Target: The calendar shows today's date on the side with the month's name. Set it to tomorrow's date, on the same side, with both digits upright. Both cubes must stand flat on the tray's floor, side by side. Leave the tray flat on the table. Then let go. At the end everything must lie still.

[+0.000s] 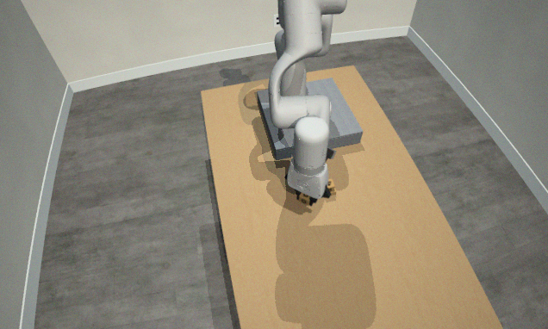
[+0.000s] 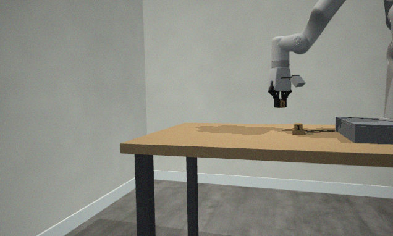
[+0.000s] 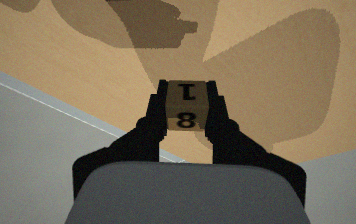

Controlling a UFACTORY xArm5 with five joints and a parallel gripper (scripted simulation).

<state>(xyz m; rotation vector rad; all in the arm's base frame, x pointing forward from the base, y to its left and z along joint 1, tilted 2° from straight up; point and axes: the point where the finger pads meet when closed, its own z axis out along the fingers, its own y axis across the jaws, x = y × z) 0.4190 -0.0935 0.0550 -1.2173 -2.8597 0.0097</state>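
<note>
Right now my hand is 70 mm past the wooden tray, 80 mm to the right of it and 110 mm above it. Also, from my hand: wooden cube (10 mm below).
</note>
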